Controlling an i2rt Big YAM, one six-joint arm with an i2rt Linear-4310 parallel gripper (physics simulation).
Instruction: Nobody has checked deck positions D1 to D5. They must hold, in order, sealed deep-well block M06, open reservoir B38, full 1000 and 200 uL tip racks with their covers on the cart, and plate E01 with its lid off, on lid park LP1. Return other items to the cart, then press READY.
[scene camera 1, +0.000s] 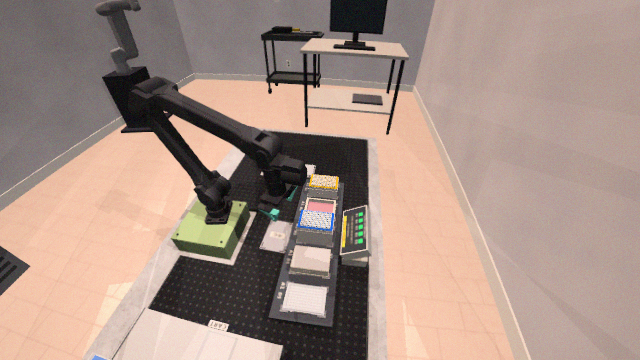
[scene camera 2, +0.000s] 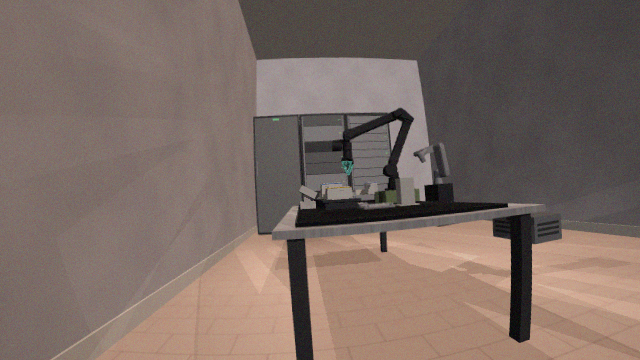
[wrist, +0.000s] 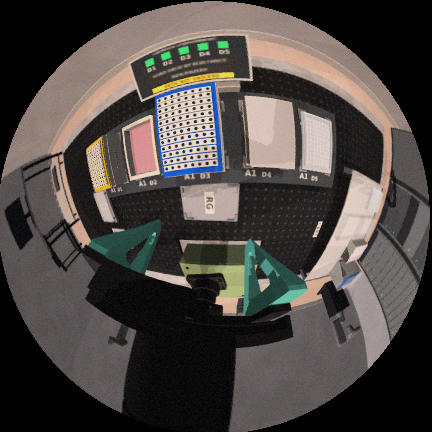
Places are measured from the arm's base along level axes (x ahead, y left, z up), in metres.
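Where they show: gripper, fingertip midpoint: (scene camera 1: 282, 210) (scene camera 2: 347, 174) (wrist: 203, 234); arm's base, origin of the base link: (scene camera 1: 219, 212) (scene camera 2: 394, 190) (wrist: 206, 280).
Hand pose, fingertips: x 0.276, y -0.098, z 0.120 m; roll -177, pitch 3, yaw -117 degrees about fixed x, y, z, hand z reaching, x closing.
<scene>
Each offset is from my fingertips to the top centre of the thing. "*": to the spot under its first point.
My gripper (scene camera 1: 283, 204) (scene camera 2: 347, 167) (wrist: 203, 234) is open and empty, above the mat between the green base and the deck. In the wrist view a yellow-edged tip rack {dx +0.159, dy +0.245, dz -0.084 m} (wrist: 98, 164) (scene camera 1: 324, 182) stands on D1, an open reservoir with pink liquid {dx +0.138, dy +0.123, dz -0.117 m} (wrist: 142, 147) (scene camera 1: 320, 206) on D2, and a blue-edged tip rack {dx +0.117, dy +0.001, dz -0.051 m} (wrist: 189, 129) (scene camera 1: 316, 220) on D3. A smooth-topped pale block {dx +0.095, dy -0.121, dz -0.107 m} (wrist: 270, 132) (scene camera 1: 311, 259) is on D4, a white plate {dx +0.074, dy -0.244, dz -0.134 m} (wrist: 316, 142) (scene camera 1: 304, 299) on D5. Codes are unreadable. The lid park {* dx +0.048, dy +0.423, dz -0.178 m} (wrist: 105, 206) partly shows. The cart {dx -0.237, dy -0.465, dz -0.130 m} (scene camera 1: 200, 342) (wrist: 345, 200) is at the near end.
A status panel {* dx +0.256, dy -0.034, dz -0.078 m} (scene camera 1: 355, 230) (wrist: 192, 65) with several green lights and a yellow banner stands behind the deck. A pad marked RG {dx -0.040, dy +0.032, dz -0.182 m} (scene camera 1: 272, 243) (wrist: 225, 200) lies before it. The green base (scene camera 1: 210, 232) is opposite. A white box {dx -0.107, dy +0.455, dz -0.066 m} (scene camera 2: 405, 191) stands at the far end.
</scene>
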